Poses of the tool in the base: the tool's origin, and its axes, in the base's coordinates. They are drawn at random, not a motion.
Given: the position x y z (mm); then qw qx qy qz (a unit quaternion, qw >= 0).
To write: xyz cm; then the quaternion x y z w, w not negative. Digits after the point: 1 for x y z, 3 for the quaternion.
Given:
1: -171, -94, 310, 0.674, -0.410, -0.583, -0.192
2: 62, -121, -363, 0.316, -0.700, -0.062, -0.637
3: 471, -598, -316, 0.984, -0.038, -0.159, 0.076
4: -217, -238, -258, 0.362, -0.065, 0.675, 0.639
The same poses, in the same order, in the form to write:
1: -17.1, -9.4, 31.0, -0.410, -0.583, -0.192, 0.674
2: 6.2, -12.1, -36.3, -0.700, -0.062, -0.637, 0.316
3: 47.1, -59.8, -31.6, -0.038, -0.159, 0.076, 0.984
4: -21.7, -23.8, -25.8, -0.065, 0.675, 0.639, 0.362
